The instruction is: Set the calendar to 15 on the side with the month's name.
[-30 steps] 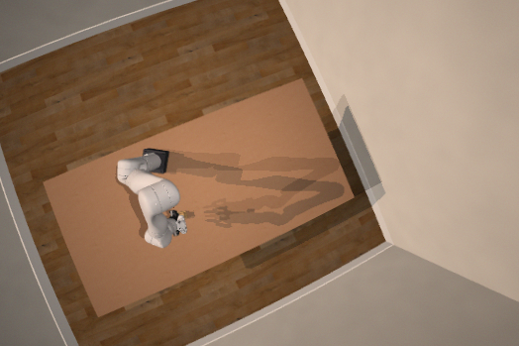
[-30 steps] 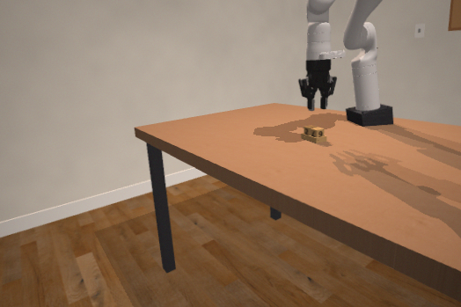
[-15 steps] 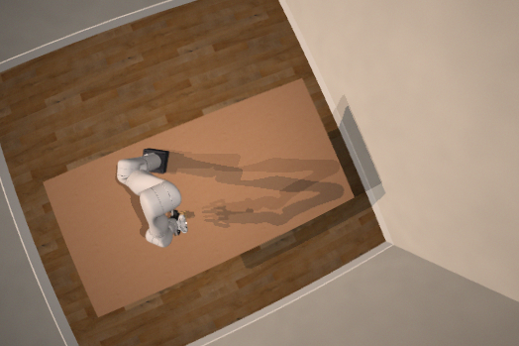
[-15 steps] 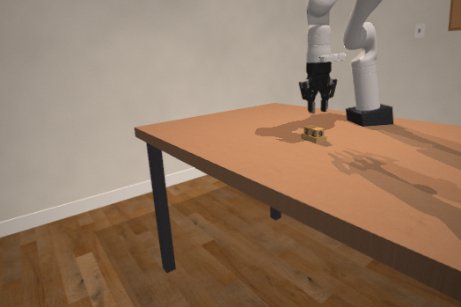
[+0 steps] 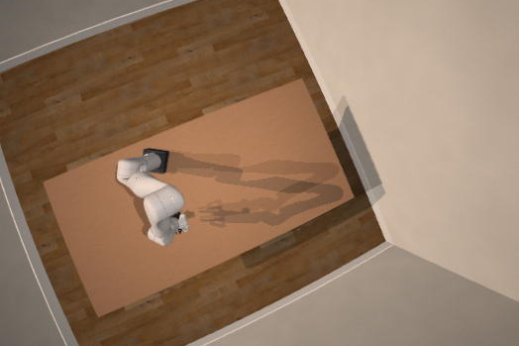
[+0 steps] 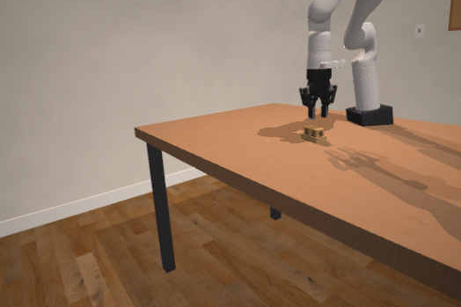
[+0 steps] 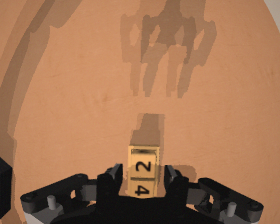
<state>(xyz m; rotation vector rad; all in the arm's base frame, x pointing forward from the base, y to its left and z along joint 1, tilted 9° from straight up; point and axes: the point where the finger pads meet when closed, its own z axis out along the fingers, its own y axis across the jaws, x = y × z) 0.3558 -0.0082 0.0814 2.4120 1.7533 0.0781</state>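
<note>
Right now the wooden calendar tray is 1 cm behind my hand, 2 cm to the right of it and 8 cm below it.
</note>
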